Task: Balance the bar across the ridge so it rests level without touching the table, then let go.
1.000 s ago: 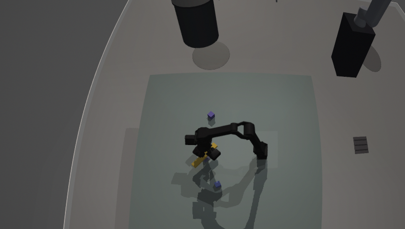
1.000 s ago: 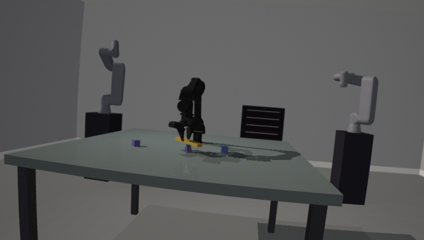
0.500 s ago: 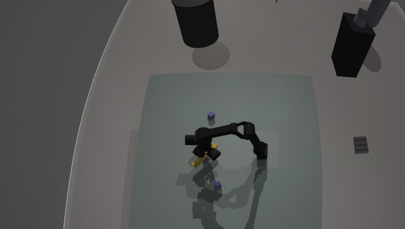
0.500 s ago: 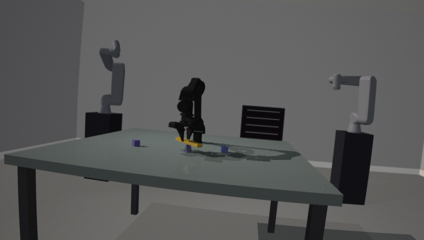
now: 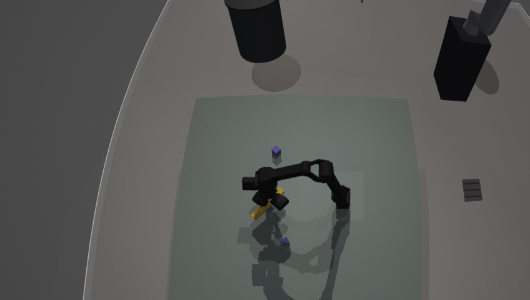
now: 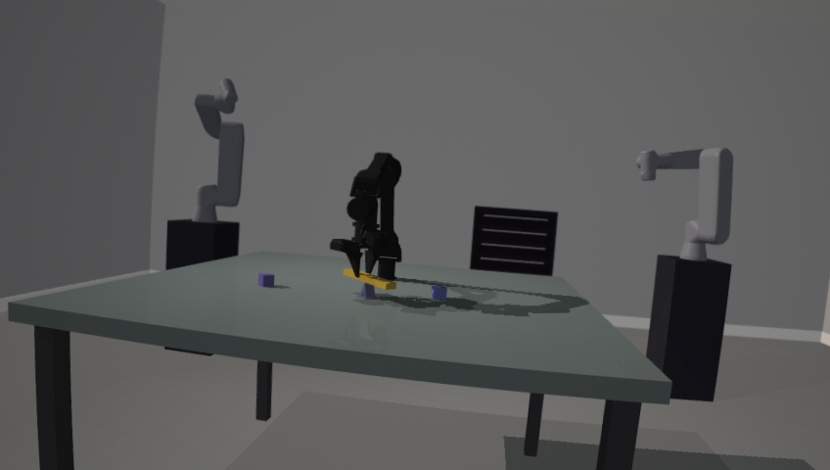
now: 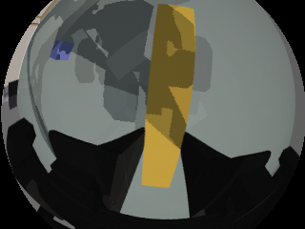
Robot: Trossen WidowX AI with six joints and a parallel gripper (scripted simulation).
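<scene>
Now: gripper tip 20 mm to the right of the yellow bar and 20 mm short of it. Also, from my gripper tip: purple cube: 280 mm to the right, 40 mm below.
</scene>
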